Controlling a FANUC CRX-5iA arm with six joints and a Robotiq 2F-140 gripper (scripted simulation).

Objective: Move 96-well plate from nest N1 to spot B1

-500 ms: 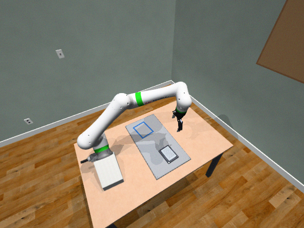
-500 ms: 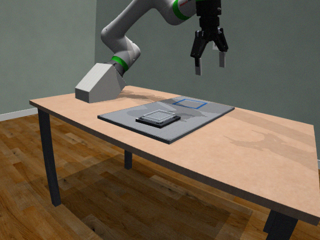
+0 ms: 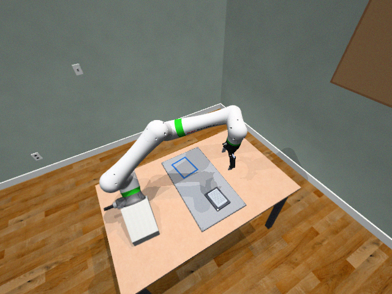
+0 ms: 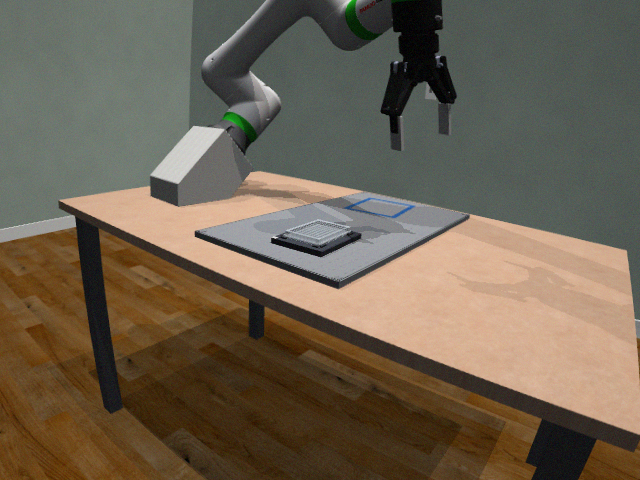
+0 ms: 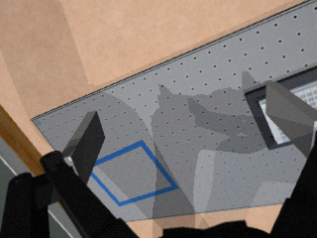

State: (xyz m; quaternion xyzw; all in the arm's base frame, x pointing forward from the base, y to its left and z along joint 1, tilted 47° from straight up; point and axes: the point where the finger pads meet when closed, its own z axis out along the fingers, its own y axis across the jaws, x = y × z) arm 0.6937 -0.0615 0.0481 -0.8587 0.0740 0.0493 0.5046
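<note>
The 96-well plate is 210 mm below my hand, 140 mm to the right of it and 140 mm behind it.
</note>
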